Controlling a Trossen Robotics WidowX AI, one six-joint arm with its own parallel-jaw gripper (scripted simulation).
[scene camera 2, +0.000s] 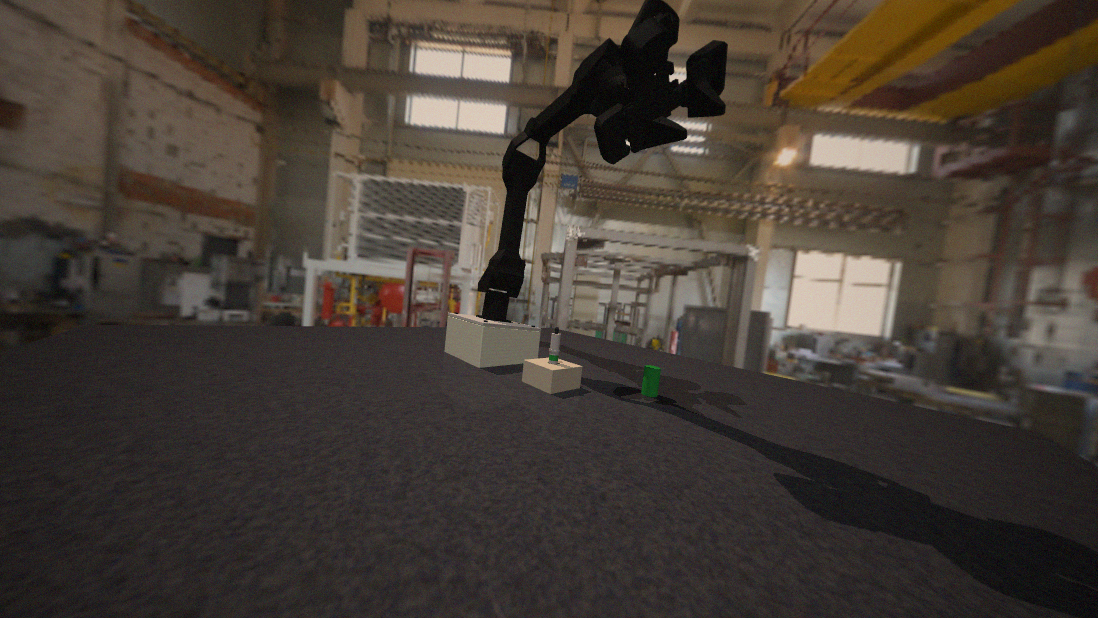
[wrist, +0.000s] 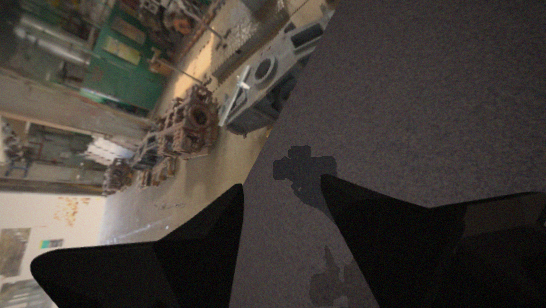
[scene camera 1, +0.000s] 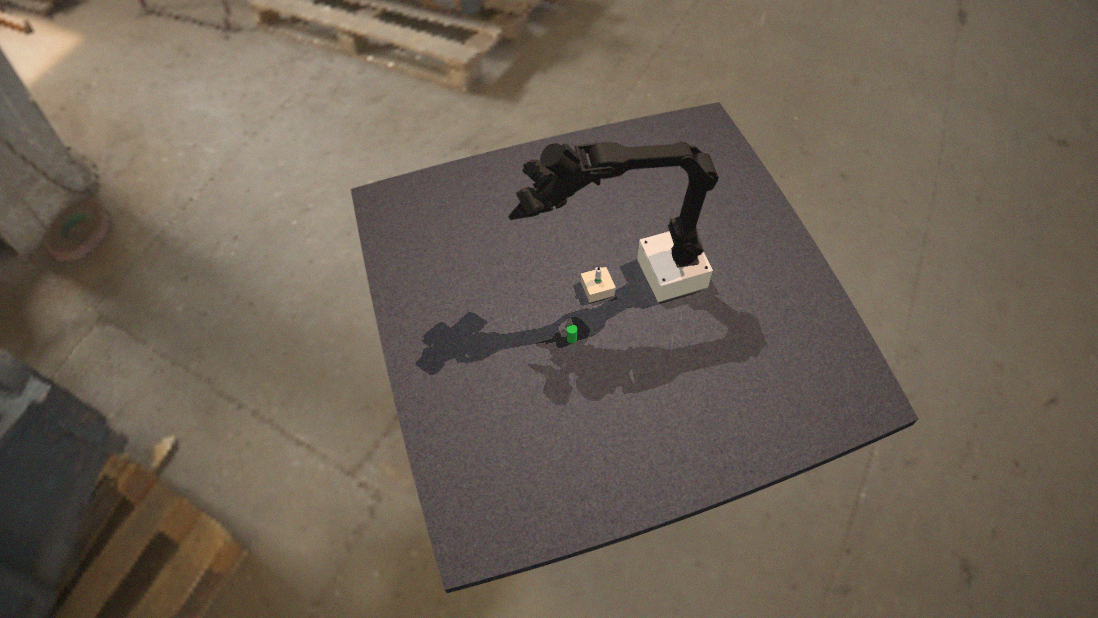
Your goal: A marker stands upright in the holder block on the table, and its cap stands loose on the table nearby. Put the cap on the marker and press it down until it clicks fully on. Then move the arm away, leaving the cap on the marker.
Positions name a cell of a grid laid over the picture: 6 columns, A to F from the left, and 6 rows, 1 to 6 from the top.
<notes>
I see my gripper (scene camera 2: D2).
My gripper is seen too in the wrist view (wrist: D4) and in scene camera 1 (scene camera 1: C3).
</notes>
